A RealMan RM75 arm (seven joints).
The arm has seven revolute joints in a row. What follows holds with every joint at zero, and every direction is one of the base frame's.
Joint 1 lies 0.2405 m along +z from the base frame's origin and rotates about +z.
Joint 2 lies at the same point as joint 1 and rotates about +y.
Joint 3 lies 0.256 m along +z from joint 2 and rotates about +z.
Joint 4 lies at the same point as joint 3 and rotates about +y.
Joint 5 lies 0.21 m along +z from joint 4 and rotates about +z.
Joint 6 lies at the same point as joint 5 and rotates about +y.
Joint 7 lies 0.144 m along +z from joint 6 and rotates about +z.
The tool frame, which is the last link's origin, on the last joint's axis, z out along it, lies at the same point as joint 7; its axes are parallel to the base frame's.
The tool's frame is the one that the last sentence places.
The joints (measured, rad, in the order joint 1, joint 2, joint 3, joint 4, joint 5, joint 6, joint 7), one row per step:
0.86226 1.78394 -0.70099 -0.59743 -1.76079 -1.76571 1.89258
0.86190 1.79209 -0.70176 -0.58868 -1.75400 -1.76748 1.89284
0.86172 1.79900 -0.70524 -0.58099 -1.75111 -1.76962 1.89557
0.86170 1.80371 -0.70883 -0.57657 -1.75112 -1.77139 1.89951
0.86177 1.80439 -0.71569 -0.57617 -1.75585 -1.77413 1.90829
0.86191 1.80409 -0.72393 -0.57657 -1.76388 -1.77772 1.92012
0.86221 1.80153 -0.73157 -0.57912 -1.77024 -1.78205 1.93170
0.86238 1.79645 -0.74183 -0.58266 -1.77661 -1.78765 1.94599
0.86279 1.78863 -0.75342 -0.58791 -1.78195 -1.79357 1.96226
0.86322 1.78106 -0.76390 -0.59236 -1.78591 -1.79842 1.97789
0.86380 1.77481 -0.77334 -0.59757 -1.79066 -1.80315 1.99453
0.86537 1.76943 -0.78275 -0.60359 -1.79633 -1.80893 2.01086
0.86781 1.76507 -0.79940 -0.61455 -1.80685 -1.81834 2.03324
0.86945 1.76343 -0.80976 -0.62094 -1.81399 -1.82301 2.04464
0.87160 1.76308 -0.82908 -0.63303 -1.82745 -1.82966 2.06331
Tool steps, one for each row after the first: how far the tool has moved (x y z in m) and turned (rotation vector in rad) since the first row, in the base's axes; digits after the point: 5 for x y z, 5 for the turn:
-0.00029 -0.00123 -0.00409 -0.01196 0.01465 -0.00322
-0.00028 -0.00257 -0.00827 -0.02693 0.02297 -0.00770
-0.00021 -0.00359 -0.01136 -0.03945 0.02598 -0.01179
0.00019 -0.00447 -0.01315 -0.05335 0.01899 -0.01691
0.00092 -0.00547 -0.01492 -0.07023 0.00754 -0.02394
0.00134 -0.00619 -0.01524 -0.08338 -0.00428 -0.02873
0.00193 -0.00695 -0.01478 -0.09800 -0.01960 -0.03422
0.00237 -0.00744 -0.01310 -0.11111 -0.03718 -0.03971
0.00275 -0.00776 -0.01134 -0.12248 -0.05250 -0.04596
0.00297 -0.00811 -0.00991 -0.13424 -0.06719 -0.05307
0.00272 -0.00854 -0.00879 -0.14683 -0.08264 -0.05833
0.00209 -0.00972 -0.00885 -0.16845 -0.10868 -0.06311
0.00174 -0.01041 -0.00939 -0.18060 -0.12520 -0.06512
0.00132 -0.01178 -0.01142 -0.20181 -0.15514 -0.06869

